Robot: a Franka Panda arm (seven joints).
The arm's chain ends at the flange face. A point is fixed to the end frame.
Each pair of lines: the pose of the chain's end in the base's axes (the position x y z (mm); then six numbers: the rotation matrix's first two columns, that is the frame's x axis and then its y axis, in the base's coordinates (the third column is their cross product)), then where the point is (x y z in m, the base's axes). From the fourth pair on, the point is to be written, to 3 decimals.
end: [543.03 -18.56 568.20 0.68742 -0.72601 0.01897 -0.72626 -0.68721 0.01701]
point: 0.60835 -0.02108 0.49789
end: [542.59 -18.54 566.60 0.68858 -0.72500 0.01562 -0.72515 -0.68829 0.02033]
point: 0.60758 -0.02096 0.49598
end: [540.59 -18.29 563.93 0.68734 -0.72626 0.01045 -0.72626 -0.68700 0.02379]
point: 0.60515 -0.02073 0.49291
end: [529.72 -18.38 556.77 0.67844 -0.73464 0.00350 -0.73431 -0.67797 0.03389]
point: 0.593 -0.022 0.485
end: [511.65 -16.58 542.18 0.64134 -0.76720 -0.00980 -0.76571 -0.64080 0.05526]
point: 0.573 -0.023 0.469
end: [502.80 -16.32 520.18 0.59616 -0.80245 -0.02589 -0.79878 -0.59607 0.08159]
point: 0.562 -0.027 0.445
